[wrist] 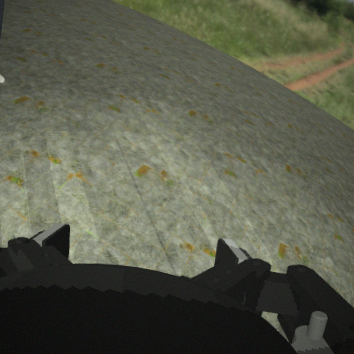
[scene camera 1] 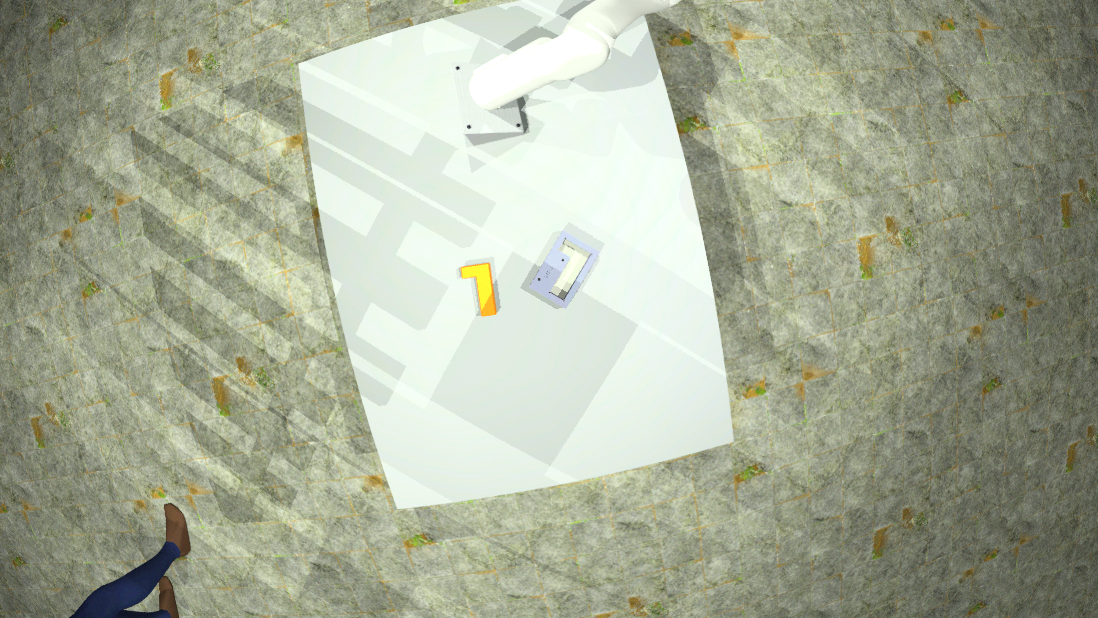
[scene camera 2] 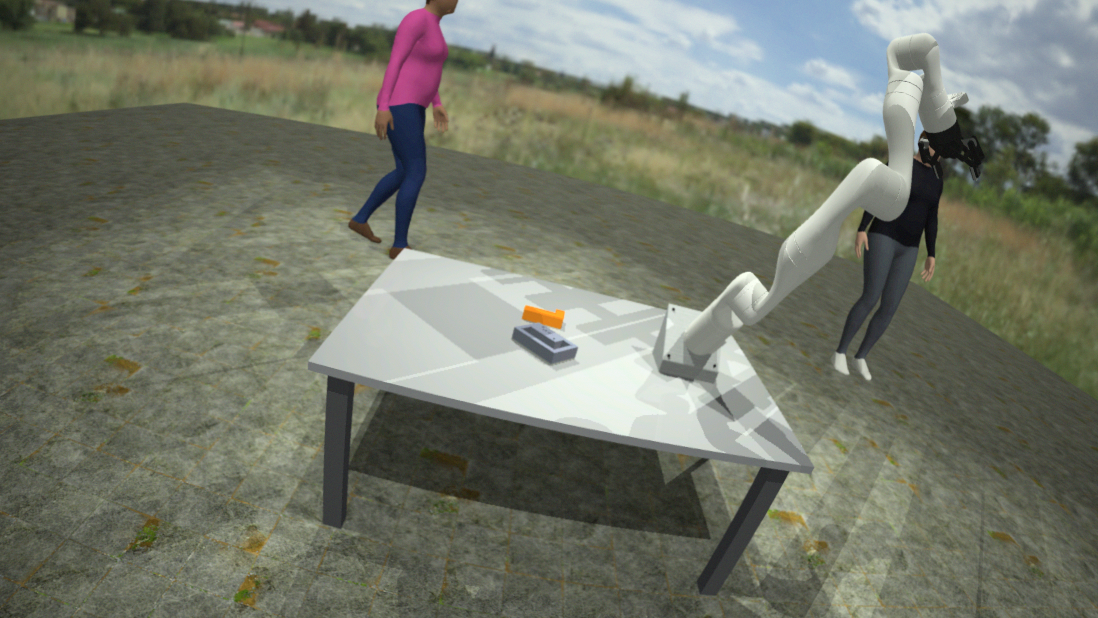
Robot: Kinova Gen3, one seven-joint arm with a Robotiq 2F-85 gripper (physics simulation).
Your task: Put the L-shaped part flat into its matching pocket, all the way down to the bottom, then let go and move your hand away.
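Frame: origin at the arm's base, x right, y ahead, z up, level; metres.
Where they show: gripper, fingertip midpoint: (wrist: 142, 248) (scene camera 2: 958, 177); arm's base at its link origin: (scene camera 1: 486, 90) (scene camera 2: 699, 339).
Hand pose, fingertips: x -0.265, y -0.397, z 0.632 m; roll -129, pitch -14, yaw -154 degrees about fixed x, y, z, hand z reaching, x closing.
Each offset is from my fingertips to the top centre of the thing. Level surfaces: height alone.
The orange L-shaped part {dx +0.341, dy +0.819, dz -0.696 m} (scene camera 1: 482, 288) (scene camera 2: 543, 315) lies flat on the white table {dz -0.726 m} (scene camera 1: 614, 399) (scene camera 2: 429, 346) near its middle. Close beside it stands the lavender-grey block {dx +0.154, dy +0.798, dz -0.689 m} (scene camera 1: 547, 277) (scene camera 2: 547, 346) with the L-shaped pocket, which is empty. My gripper (scene camera 2: 968, 152) (wrist: 142, 248) is open and empty. It is raised high and far beyond the table's edge, well away from both objects. In the wrist view it looks out over the stone ground, with no part or block in sight. It is out of frame in scene camera 1.
The arm's base plate (scene camera 2: 683, 362) (scene camera 1: 495, 126) sits at one end of the table. A person in a pink top (scene camera 2: 411, 115) (scene camera 1: 146, 576) walks near the far table corner. A person in black (scene camera 2: 894, 253) stands behind the arm, close under the gripper.
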